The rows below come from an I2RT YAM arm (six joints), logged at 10 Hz.
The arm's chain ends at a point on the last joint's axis. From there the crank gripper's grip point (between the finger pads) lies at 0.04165 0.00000 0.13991 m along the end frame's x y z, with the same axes.
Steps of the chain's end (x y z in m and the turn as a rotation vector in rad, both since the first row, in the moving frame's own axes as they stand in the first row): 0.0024, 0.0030, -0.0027, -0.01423, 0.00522, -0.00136; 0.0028, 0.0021, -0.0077, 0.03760, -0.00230, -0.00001; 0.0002, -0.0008, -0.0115, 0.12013, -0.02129, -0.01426; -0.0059, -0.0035, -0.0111, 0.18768, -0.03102, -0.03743; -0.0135, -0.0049, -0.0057, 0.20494, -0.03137, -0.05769; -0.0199, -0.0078, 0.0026, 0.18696, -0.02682, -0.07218; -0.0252, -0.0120, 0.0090, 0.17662, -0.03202, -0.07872; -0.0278, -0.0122, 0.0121, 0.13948, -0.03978, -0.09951; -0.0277, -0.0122, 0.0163, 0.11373, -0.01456, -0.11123; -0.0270, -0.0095, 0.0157, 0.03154, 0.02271, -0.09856
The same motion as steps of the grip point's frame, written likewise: 0.0031, 0.0049, -0.0029, -0.01423, 0.00522, -0.00136; 0.0025, -0.0032, -0.0077, 0.03760, -0.00230, -0.00001; -0.0029, -0.0182, -0.0117, 0.12013, -0.02129, -0.01426; -0.0108, -0.0312, -0.0125, 0.18768, -0.03102, -0.03743; -0.0188, -0.0357, -0.0076, 0.20494, -0.03137, -0.05769; -0.0247, -0.0367, 0.0009, 0.18696, -0.02682, -0.07218; -0.0308, -0.0398, 0.0078, 0.17662, -0.03202, -0.07872; -0.0345, -0.0356, 0.0120, 0.13948, -0.03978, -0.09951; -0.0309, -0.0326, 0.0157, 0.11373, -0.01456, -0.11123; -0.0243, -0.0181, 0.0146, 0.03154, 0.02271, -0.09856
